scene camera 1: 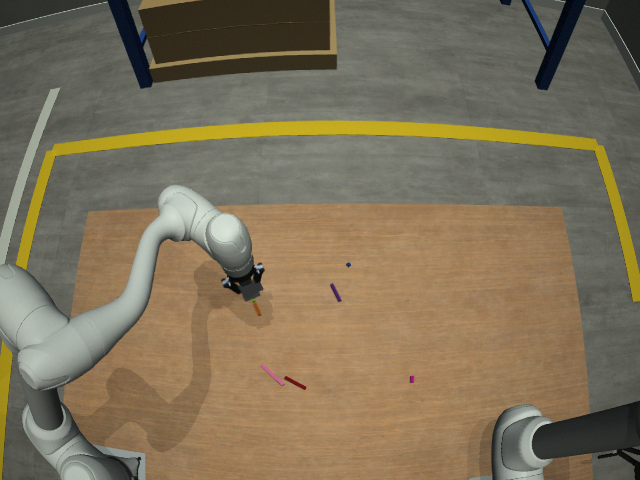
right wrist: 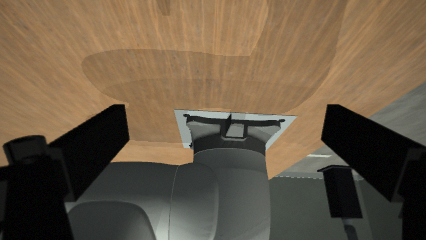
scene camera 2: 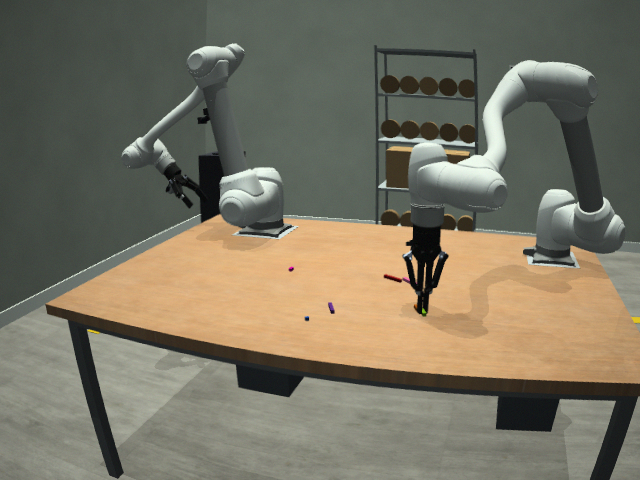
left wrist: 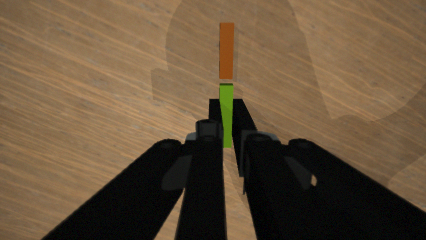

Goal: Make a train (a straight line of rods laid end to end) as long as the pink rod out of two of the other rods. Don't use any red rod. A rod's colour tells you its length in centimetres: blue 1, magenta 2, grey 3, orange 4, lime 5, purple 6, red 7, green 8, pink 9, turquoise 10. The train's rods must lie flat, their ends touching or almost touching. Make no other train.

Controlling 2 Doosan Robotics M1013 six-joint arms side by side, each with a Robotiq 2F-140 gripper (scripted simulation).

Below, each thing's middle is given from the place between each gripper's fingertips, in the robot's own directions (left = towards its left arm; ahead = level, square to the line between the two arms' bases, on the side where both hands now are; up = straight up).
Labels:
Right now my left hand (scene camera 2: 422,312) is 4 cm past the orange rod (left wrist: 226,29), 4 cm above it and 2 cm to the left of it. Round my left hand: lime rod (left wrist: 225,89): 3 cm below.
Now: right hand (scene camera 2: 198,203) 60 cm short of the orange rod, 112 cm to the right of it and 12 cm above it. Round my right hand: lime rod 64 cm ahead, 114 cm to the left, 10 cm below.

